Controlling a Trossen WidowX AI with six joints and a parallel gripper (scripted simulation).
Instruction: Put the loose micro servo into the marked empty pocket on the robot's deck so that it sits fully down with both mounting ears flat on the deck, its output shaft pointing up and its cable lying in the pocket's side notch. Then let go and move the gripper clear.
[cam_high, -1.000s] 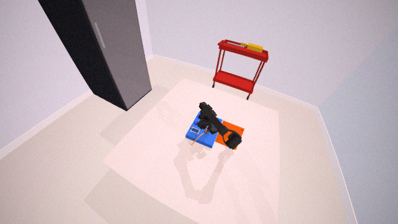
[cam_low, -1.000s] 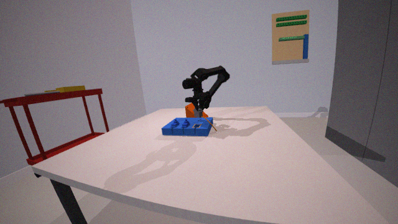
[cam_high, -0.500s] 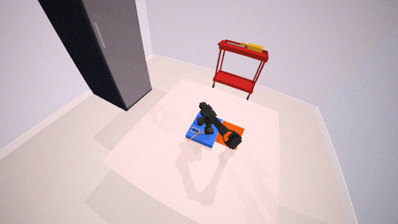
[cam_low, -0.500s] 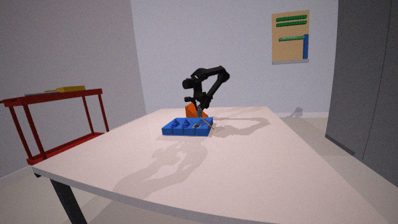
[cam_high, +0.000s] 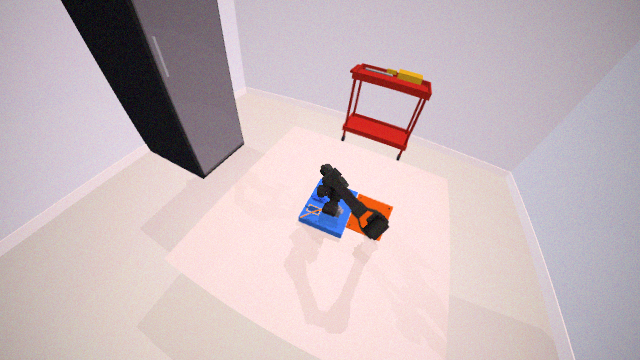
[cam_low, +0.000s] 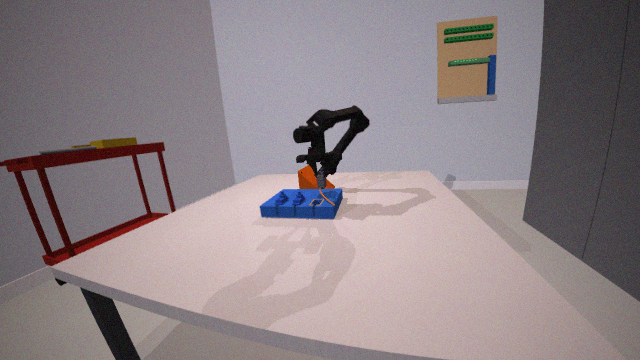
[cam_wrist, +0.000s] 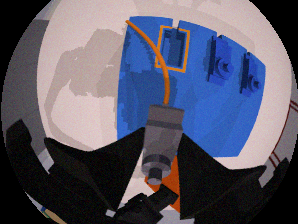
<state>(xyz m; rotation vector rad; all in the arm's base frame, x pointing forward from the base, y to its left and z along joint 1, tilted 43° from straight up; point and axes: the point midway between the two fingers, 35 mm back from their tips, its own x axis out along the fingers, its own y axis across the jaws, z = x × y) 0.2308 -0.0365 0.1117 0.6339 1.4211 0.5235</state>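
Right now the blue robot deck is 100 mm below my gripper tip, 70 mm to the right of it and 20 mm behind it.
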